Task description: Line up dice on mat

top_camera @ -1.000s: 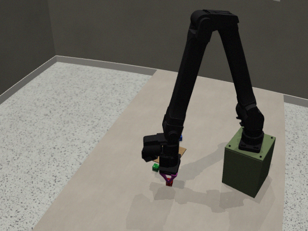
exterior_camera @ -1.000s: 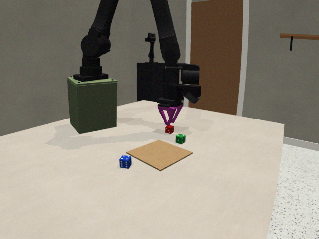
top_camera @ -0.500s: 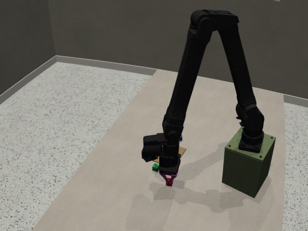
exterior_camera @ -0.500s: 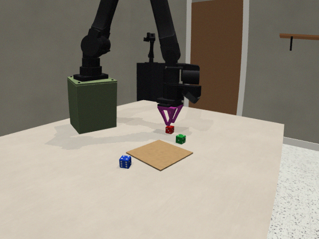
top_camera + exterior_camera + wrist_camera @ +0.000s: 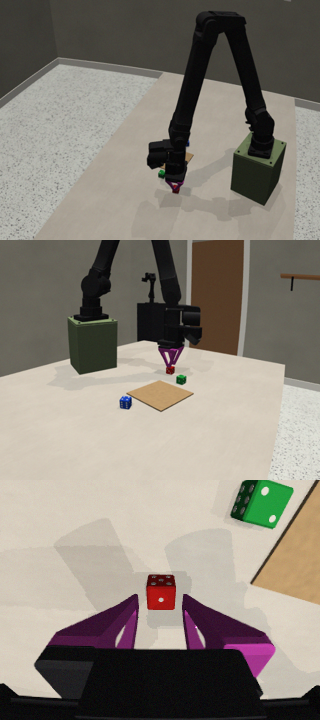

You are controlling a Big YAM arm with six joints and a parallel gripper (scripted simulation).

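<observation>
My hand is 20 mm above the red die. Round my hand: blue die 280 mm to the right, 70 mm ahead, 20 mm below; tan mat 160 mm to the right, 90 mm ahead, 40 mm below; green die 80 mm ahead, 50 mm to the right, 20 mm below.
</observation>
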